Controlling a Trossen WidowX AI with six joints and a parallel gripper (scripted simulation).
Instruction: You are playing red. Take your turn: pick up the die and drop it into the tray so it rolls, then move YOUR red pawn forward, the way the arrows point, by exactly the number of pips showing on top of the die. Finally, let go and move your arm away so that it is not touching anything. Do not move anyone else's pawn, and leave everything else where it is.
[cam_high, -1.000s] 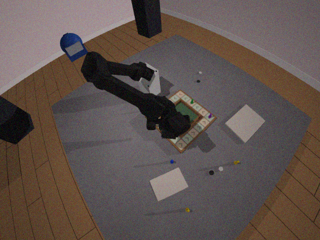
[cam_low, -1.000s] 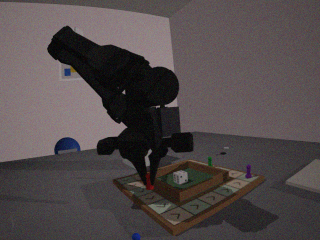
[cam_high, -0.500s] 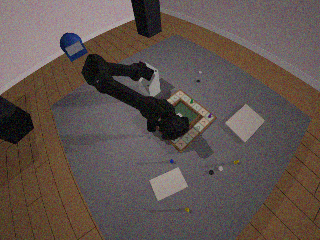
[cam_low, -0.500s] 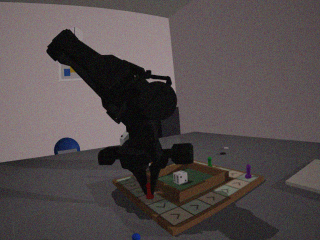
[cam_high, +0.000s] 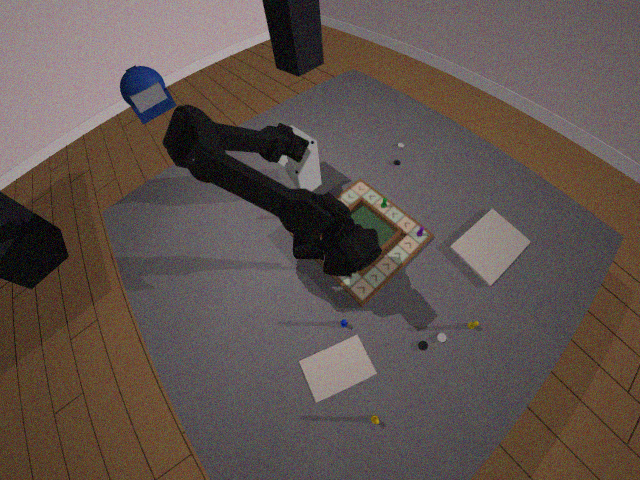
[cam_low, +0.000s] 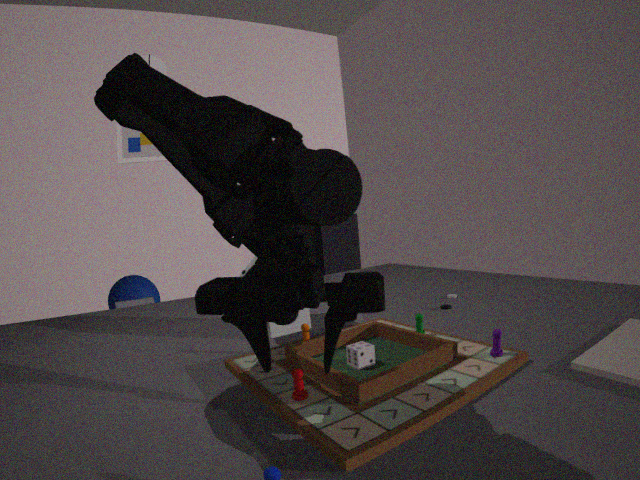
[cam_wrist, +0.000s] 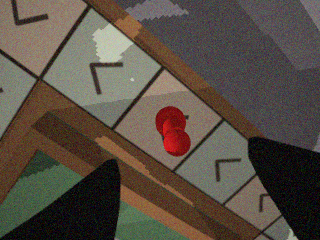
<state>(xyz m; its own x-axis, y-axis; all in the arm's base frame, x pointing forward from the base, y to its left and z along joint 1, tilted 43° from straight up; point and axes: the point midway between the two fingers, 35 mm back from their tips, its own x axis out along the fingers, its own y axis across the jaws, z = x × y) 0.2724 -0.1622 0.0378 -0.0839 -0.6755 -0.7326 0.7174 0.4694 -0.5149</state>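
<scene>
The red pawn is 10 mm ahead of my gripper tip and 10 mm below it. Round my gripper tip: orange pawn: 120 mm behind, 100 mm to the left, 10 mm below; green felt tray: 10 mm behind, 110 mm to the left, 30 mm below; white die: 10 mm behind, 100 mm to the left, 10 mm below.
</scene>
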